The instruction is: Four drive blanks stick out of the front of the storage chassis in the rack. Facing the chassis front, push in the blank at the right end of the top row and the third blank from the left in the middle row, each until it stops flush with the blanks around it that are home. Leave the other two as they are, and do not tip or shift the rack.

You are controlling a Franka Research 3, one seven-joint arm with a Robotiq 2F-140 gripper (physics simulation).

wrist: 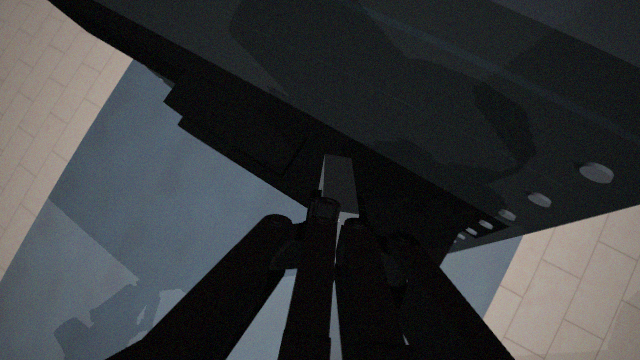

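Note:
My gripper is shut, with nothing held; its pale grey fingertips point at the dark front of the storage chassis near the middle of the wrist view. Whether they touch it cannot be told. The chassis front is seen at a steep angle and lies in deep shadow. A dark stepped shape stands out from it left of the fingertips, with faint block edges. Single blanks, their rows and how far each sticks out cannot be told apart. The gripper's black fingers and linkage hide part of the lower front.
The broad dark upper surface of the rack unit fills the top. A row of pale round discs runs along its right part. A blue-grey surface lies below, with a shadow at lower left. Tiled floor shows at both sides.

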